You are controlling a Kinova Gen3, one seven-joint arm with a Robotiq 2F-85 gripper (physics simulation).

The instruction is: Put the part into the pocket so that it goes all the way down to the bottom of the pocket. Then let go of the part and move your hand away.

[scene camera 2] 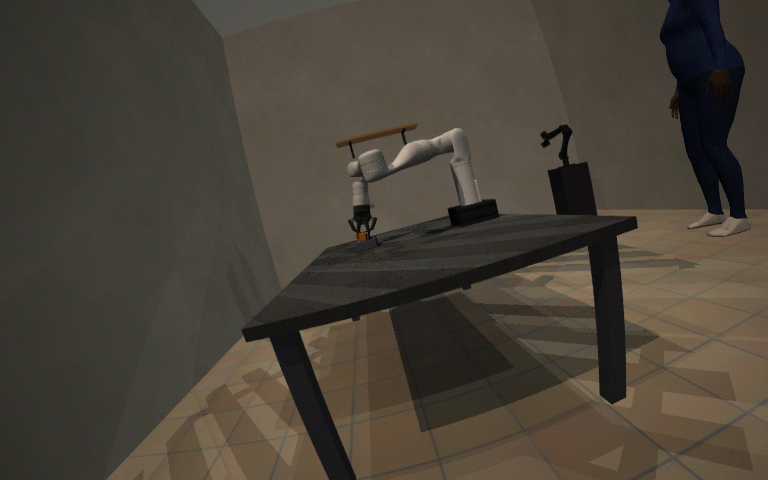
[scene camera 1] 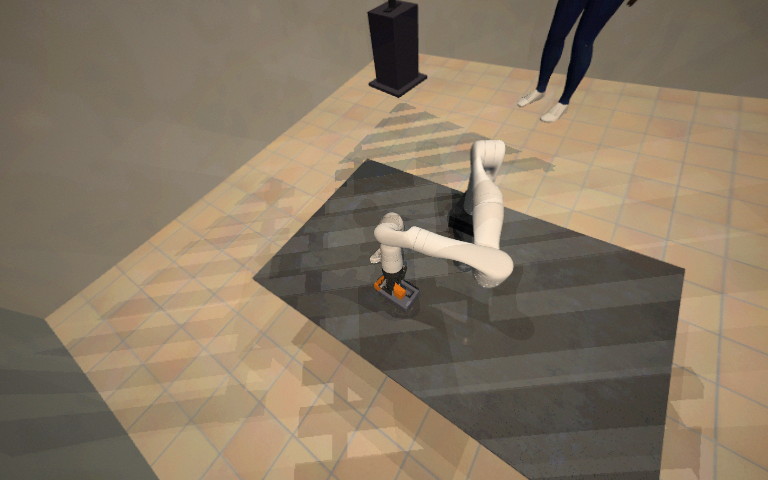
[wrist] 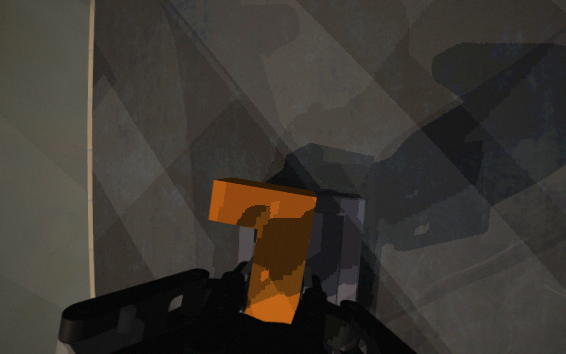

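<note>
The orange part is a block with a side arm at its far end. My gripper points down and is shut on the part's long bar. The pocket is in a grey box on the table. The part is over the box, above its rim. In the wrist view the part is turned slightly against the box walls, its side arm reaches out past the left wall, and a dark stretch of the pocket shows to its right. The rest of the pocket is hidden.
The box stands on the dark table, near one edge. The arm's black base is on the same table. A black pedestal and a standing person are beyond the table.
</note>
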